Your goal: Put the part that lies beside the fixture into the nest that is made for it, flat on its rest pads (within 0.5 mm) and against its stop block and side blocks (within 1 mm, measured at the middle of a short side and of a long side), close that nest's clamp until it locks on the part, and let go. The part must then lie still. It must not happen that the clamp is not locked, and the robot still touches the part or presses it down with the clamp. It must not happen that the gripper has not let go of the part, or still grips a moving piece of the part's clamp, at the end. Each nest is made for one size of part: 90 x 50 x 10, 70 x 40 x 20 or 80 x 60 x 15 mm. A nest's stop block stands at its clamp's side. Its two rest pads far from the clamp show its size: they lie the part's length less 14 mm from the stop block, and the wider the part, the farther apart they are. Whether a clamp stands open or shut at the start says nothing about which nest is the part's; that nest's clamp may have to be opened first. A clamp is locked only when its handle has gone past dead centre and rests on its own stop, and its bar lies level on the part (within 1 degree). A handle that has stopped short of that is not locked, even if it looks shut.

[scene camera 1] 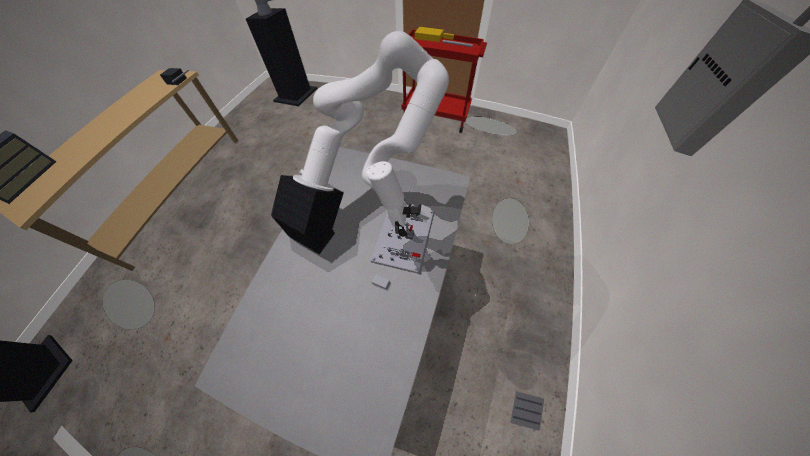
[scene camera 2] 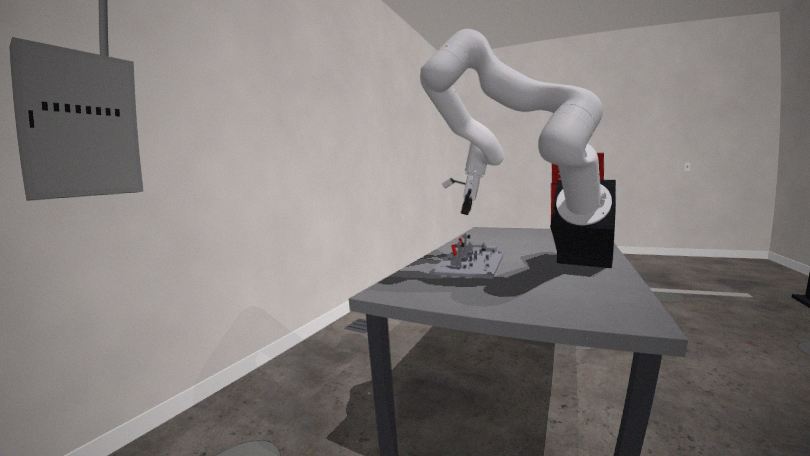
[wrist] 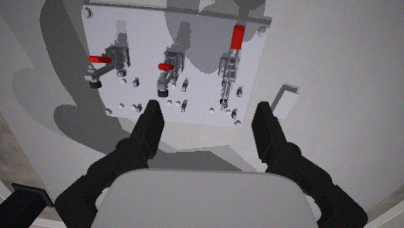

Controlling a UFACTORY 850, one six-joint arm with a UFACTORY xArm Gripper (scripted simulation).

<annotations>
same spot on plate: (scene camera 1: pixel 421 227) = (wrist: pixel 144 33)
</annotations>
